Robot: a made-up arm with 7 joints. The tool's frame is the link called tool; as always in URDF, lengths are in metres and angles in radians. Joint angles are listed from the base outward. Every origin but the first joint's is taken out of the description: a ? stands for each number. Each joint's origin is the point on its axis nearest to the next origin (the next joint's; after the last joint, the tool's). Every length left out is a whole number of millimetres.
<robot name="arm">
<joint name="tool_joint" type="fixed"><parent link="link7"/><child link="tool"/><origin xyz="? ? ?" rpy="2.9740 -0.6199 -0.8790"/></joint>
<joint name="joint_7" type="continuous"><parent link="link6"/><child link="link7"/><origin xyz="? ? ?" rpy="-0.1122 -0.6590 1.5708"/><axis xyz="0 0 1"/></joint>
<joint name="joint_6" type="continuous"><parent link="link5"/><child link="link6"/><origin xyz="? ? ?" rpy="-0.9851 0.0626 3.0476"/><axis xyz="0 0 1"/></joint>
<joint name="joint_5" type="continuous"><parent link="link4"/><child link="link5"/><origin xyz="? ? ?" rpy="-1.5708 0.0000 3.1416"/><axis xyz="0 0 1"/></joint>
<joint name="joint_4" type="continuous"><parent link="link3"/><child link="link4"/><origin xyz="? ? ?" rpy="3.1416 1.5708 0.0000"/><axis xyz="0 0 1"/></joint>
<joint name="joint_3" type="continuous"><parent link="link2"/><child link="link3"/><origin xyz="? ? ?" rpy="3.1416 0.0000 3.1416"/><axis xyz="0 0 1"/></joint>
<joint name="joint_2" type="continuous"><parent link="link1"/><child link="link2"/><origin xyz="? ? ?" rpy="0.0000 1.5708 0.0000"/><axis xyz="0 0 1"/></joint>
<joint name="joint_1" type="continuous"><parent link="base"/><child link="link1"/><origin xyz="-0.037 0.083 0.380" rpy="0.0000 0.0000 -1.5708"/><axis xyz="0 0 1"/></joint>
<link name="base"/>
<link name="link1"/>
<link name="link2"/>
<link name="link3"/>
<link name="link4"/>
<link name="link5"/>
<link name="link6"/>
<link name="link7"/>
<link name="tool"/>
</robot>
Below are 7 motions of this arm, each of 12 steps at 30 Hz.
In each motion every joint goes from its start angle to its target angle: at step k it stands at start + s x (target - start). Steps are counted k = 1, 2, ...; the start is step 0. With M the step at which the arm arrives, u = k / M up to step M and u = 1 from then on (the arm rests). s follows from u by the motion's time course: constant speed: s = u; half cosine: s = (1 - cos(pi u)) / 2; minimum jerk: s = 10 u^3 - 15 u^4 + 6 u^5.
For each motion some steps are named. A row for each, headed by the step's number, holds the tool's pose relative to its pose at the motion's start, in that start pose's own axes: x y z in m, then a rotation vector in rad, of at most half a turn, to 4 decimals.
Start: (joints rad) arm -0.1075 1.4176 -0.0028 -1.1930 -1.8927 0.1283 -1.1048
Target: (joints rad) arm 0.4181 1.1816 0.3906 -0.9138 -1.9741 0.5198 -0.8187
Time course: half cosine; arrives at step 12
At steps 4, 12:
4: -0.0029 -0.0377 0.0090 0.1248 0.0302 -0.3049
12: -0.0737 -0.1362 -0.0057 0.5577 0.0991 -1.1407

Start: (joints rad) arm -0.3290 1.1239 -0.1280 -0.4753 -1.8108 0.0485 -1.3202
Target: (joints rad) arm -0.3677 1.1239 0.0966 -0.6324 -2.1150 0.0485 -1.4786
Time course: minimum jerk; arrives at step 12
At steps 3, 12:
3: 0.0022 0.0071 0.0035 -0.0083 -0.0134 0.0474
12: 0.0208 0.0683 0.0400 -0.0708 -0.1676 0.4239

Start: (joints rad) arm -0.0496 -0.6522 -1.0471 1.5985 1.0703 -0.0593 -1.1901
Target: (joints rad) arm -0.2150 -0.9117 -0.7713 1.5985 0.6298 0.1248 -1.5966
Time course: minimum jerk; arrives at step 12
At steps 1, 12:
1: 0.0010 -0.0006 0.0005 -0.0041 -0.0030 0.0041
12: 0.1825 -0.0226 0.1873 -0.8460 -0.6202 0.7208

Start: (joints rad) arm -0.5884 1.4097 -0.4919 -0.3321 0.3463 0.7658 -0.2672
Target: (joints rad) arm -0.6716 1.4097 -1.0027 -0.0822 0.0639 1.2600 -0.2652
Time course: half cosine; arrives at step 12
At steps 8, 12:
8: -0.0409 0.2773 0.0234 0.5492 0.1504 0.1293
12: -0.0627 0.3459 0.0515 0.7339 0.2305 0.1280

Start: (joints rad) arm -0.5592 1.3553 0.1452 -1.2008 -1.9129 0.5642 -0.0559
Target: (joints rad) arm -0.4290 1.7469 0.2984 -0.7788 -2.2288 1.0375 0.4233
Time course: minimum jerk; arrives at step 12
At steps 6, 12:
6: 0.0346 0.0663 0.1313 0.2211 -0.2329 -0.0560
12: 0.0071 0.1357 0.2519 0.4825 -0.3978 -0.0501

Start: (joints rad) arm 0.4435 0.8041 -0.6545 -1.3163 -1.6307 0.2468 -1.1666
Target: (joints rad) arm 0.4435 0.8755 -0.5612 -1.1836 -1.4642 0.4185 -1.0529
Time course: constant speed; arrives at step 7
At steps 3, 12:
3: 0.0018 -0.0288 0.0047 0.0431 0.0337 -0.1779
12: -0.0029 -0.0750 0.0105 0.0891 0.0653 -0.4203

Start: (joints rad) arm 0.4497 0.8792 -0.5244 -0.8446 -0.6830 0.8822 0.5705
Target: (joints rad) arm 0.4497 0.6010 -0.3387 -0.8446 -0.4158 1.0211 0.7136
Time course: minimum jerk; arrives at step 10
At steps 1, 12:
1: 0.0019 -0.0012 0.0016 0.0017 -0.0041 -0.0055
12: 0.1173 -0.1715 0.2411 0.2627 -0.5416 -0.5528

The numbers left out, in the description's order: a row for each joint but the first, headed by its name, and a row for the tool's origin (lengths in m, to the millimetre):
tool: -0.021 -0.087 0.000
joint_7: -0.145 -0.337 0.000
joint_6: -0.090 -0.473 0.000
joint_5: -0.001 -0.056 0.000
joint_4: -0.072 -0.013 0.000
joint_3: -0.096 -0.180 0.000
joint_2: 0.139 -0.020 0.000

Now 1 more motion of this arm.
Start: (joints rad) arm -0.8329 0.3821 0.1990 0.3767 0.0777 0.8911 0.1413
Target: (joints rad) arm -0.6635 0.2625 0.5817 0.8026 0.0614 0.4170 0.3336
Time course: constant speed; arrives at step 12
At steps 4, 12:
4: -0.0046 0.0231 0.0351 -0.0720 -0.0988 0.1223
12: -0.0291 0.0795 0.0849 -0.2466 -0.2900 0.3926

